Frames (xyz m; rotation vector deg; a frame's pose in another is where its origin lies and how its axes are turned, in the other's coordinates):
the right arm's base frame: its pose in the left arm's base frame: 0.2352 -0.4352 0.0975 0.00 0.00 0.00
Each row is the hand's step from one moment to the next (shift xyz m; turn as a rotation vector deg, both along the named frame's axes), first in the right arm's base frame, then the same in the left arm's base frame.
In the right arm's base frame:
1: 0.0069 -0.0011 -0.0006 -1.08 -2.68 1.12
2: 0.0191 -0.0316 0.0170 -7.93 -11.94 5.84
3: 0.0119 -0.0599 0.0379 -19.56 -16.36 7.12
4: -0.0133 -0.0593 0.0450 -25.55 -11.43 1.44
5: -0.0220 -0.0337 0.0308 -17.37 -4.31 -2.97
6: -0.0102 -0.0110 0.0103 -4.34 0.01 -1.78
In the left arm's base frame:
1: 0.0069 -0.0011 -0.0006 -1.08 -2.68 1.12
2: 0.0191 -0.0316 0.0170 -7.93 -11.94 5.84
3: 0.0119 -0.0599 0.0379 -19.56 -16.36 7.12
4: -0.0133 -0.0593 0.0450 -25.55 -11.43 1.44
5: -0.0220 -0.0337 0.0308 -17.37 -4.31 -2.97
6: -0.0102 -0.0110 0.0103 -4.34 0.01 -1.78

